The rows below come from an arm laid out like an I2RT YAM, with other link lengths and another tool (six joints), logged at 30 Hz.
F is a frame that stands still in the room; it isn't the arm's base.
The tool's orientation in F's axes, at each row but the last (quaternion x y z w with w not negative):
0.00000 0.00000 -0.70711 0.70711
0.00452 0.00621 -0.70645 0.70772
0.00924 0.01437 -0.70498 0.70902
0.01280 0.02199 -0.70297 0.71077
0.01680 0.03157 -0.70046 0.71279
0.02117 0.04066 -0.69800 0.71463
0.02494 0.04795 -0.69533 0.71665
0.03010 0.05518 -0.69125 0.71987
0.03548 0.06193 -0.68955 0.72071
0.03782 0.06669 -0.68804 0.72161
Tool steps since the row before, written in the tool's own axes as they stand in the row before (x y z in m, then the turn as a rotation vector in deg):
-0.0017 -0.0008 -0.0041 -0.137 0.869 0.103
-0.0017 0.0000 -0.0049 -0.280 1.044 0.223
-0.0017 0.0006 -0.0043 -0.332 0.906 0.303
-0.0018 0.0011 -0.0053 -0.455 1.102 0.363
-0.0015 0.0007 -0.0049 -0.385 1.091 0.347
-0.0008 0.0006 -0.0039 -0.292 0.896 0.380
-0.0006 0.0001 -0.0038 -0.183 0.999 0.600
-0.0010 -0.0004 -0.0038 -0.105 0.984 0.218
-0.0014 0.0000 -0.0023 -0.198 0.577 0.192
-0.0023 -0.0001 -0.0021 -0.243 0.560 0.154
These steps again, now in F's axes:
-0.0008 0.0017 -0.0041 0.869 0.137 0.103
0.0000 0.0018 -0.0049 1.044 0.278 0.225
0.0006 0.0018 -0.0042 0.906 0.327 0.307
0.0010 0.0021 -0.0052 1.102 0.449 0.371
0.0006 0.0018 -0.0048 1.092 0.380 0.350
0.0005 0.0012 -0.0038 0.900 0.280 0.380
0.0000 0.0010 -0.0037 1.013 0.152 0.585
-0.0006 0.0014 -0.0036 0.987 0.120 0.197
-0.0002 0.0017 -0.0021 0.576 0.197 0.198
-0.0003 0.0026 -0.0017 0.555 0.246 0.167

